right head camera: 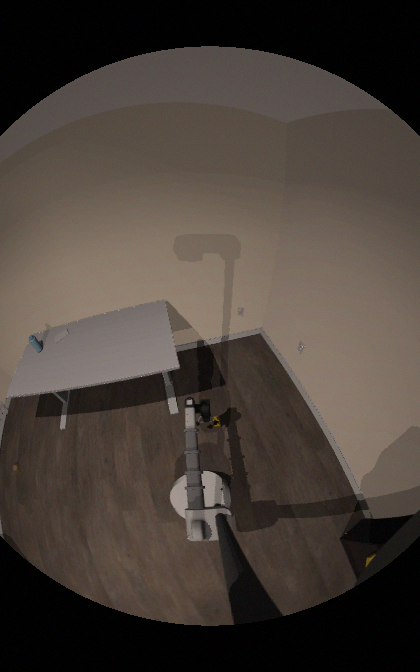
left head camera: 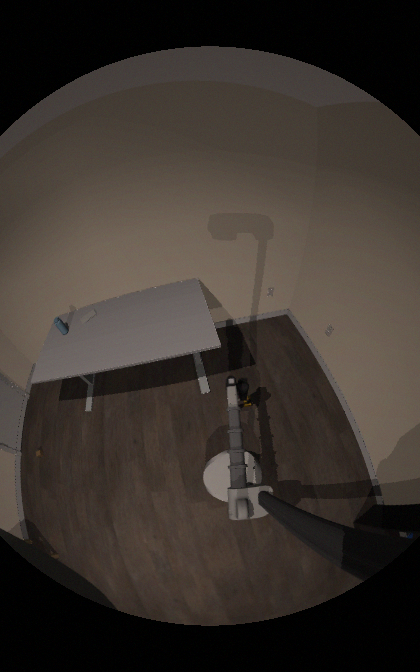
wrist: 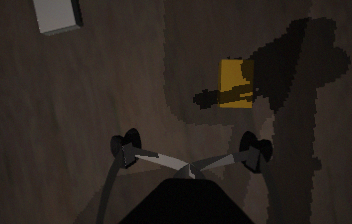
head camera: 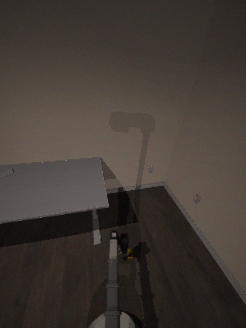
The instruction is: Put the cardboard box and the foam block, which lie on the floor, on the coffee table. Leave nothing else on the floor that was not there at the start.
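Places are measured from the robot's base along level axes (x ahead, y left, z up), in metres.
Where they show: gripper, fingertip midpoint: (left head camera: 239,402) (wrist: 189,142) (head camera: 123,255).
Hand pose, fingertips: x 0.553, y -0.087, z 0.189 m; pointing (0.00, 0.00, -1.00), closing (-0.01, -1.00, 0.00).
Note:
After its pixels a point has its place.
A yellow block (head camera: 130,254) (left head camera: 247,402) (right head camera: 217,421) (wrist: 231,75) @(x 0.645, y -0.164, z 0.017 m), apparently the foam block, lies on the floor right of the table's near leg. In the wrist view it is ahead of my gripper (wrist: 191,150) @(x 0.553, y -0.087, z 0.189 m) and a little right, partly in the arm's shadow. My gripper is open, with floor between its fingertips; it is above the floor and apart from the block. The coffee table (head camera: 55,187) @(x 0.930, y 0.547, z 0.692 m) (left head camera: 145,332) @(x 0.868, y 0.529, z 0.692 m) (right head camera: 110,347) stands ahead left. A small orange-brown thing (left head camera: 39,452) @(x -0.156, y 2.027, z 0.021 m) (right head camera: 15,467) lies on the floor far left; whether it is the cardboard box I cannot tell.
A blue bottle (left head camera: 61,326) @(x 0.925, y 1.320, z 0.776 m) (right head camera: 35,344) and a pale flat object (left head camera: 88,316) @(x 1.090, y 1.133, z 0.702 m) (right head camera: 61,335) are on the table. Its white leg (head camera: 96,229) (left head camera: 201,374) (right head camera: 171,395) (wrist: 56,15) is left of the gripper. Walls stand behind and right. Small orange parts (left head camera: 55,555) show at lower left.

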